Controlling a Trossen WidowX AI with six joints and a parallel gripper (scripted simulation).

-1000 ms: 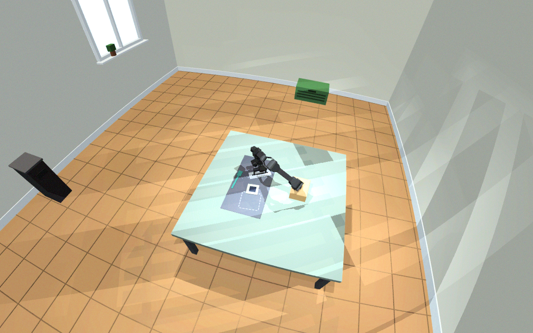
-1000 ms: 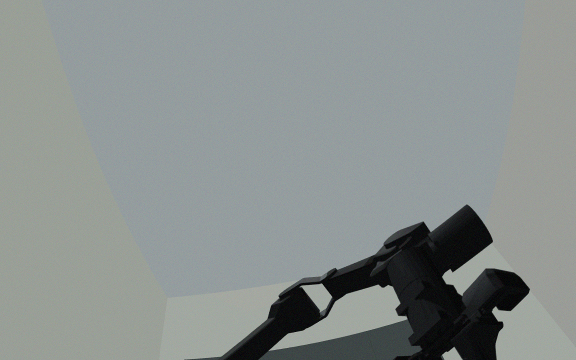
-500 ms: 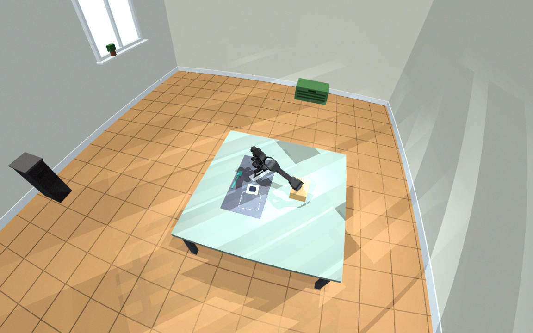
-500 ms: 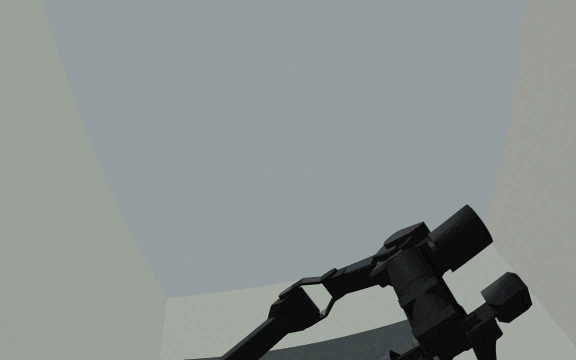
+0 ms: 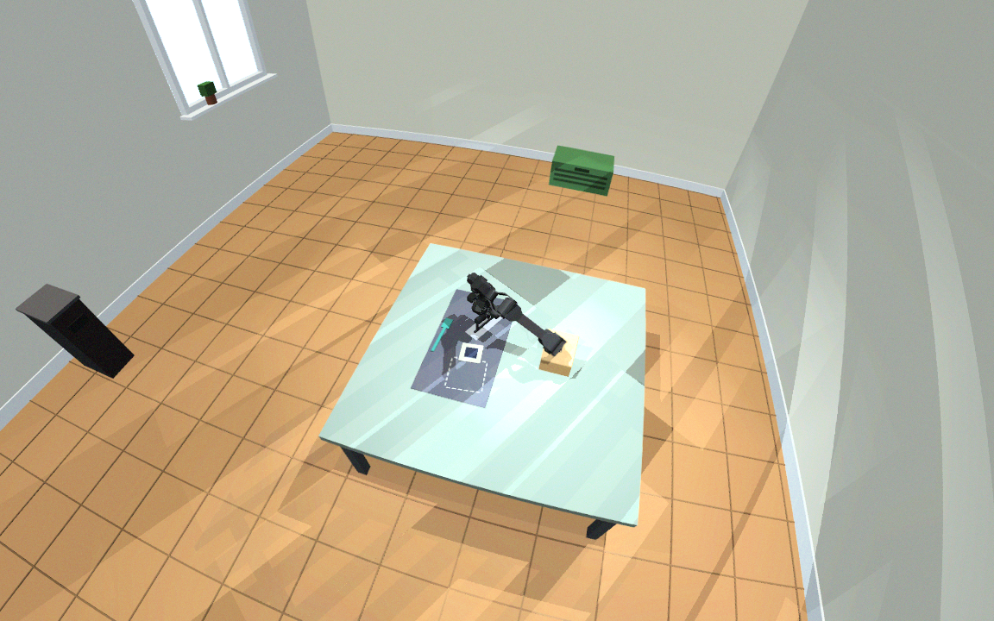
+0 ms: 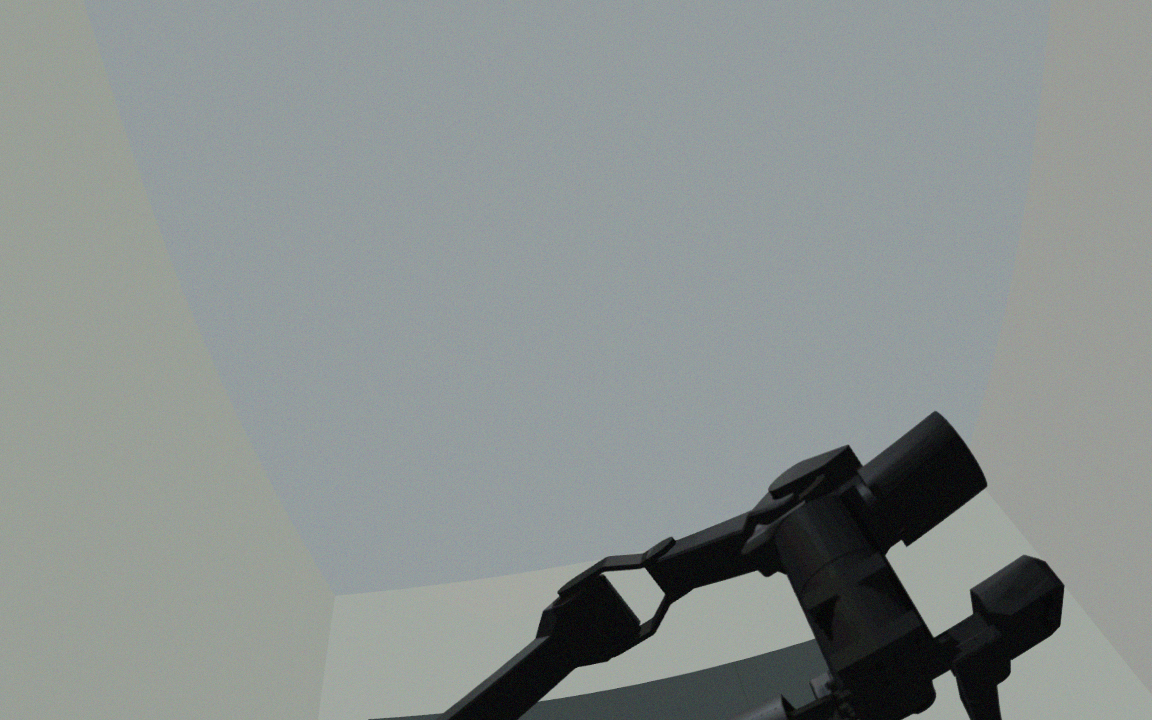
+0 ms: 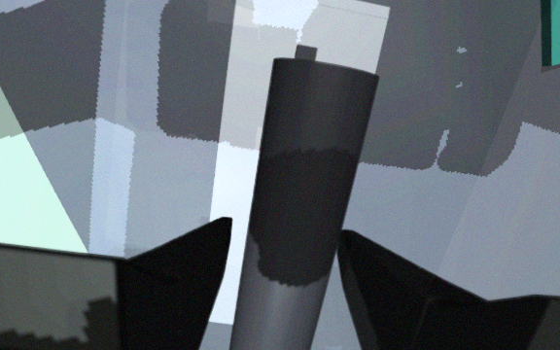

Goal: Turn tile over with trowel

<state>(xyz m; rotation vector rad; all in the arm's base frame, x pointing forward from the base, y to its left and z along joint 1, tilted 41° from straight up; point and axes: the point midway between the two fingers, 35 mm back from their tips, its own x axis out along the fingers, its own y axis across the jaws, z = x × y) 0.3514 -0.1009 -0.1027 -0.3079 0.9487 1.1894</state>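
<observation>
The trowel lies 10 mm ahead of my gripper tip, 20 mm to the left of it and 30 mm below it. Round my gripper tip: teal tool 190 mm ahead, 90 mm to the left, 60 mm below; dark grey mat 50 mm ahead, 120 mm to the left, 80 mm below; white tile 20 mm ahead, 190 mm to the left, 60 mm below.
</observation>
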